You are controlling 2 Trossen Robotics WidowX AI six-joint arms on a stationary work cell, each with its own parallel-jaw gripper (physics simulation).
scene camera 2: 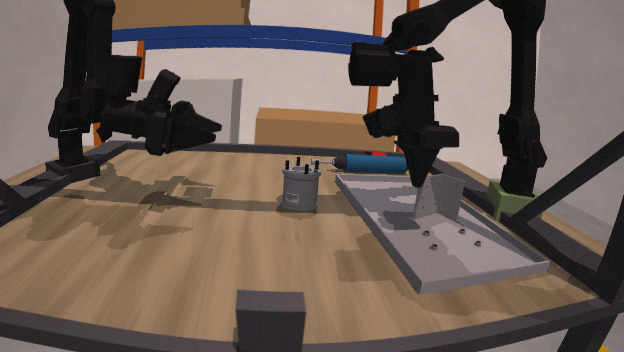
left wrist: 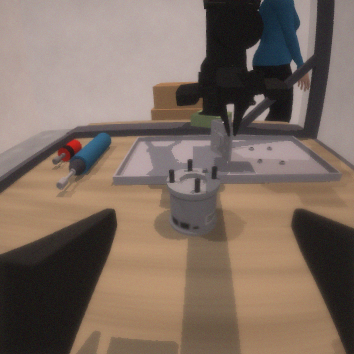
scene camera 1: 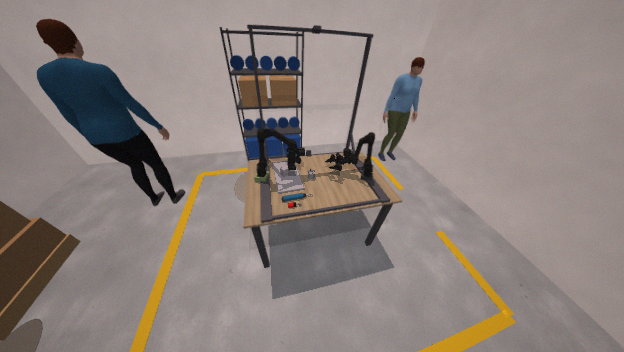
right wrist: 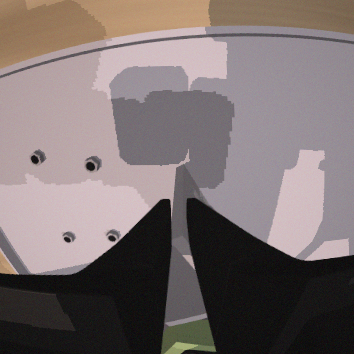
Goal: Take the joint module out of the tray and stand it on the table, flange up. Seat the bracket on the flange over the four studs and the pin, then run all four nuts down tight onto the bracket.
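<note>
The grey joint module (scene camera 1: 311, 174) (scene camera 2: 300, 192) (left wrist: 193, 205) stands upright on the table, flange up with four dark studs, left of the tray (scene camera 2: 480, 280) (left wrist: 150, 179) in scene camera 2. The angled grey bracket (scene camera 2: 450, 197) (left wrist: 220, 142) (right wrist: 180, 220) stands in the tray. My right gripper (scene camera 2: 418, 184) (left wrist: 231, 135) (right wrist: 177, 207) points down and is shut on the bracket's upright plate. Several nuts (scene camera 2: 434, 247) (left wrist: 259, 161) (right wrist: 92, 164) lie loose in the tray beside it. My left gripper (scene camera 2: 218, 132) (left wrist: 205, 218) is open and empty, held above the table, apart from the module.
A blue driver (scene camera 1: 293, 197) (scene camera 2: 377, 163) (left wrist: 95, 152) lies near the tray, with a red tool (scene camera 1: 291, 205) (left wrist: 70, 149) beside it. A green block (scene camera 2: 515, 202) (left wrist: 212, 120) is at the right arm's base. Dark frame rails (scene camera 2: 145, 340) border the table.
</note>
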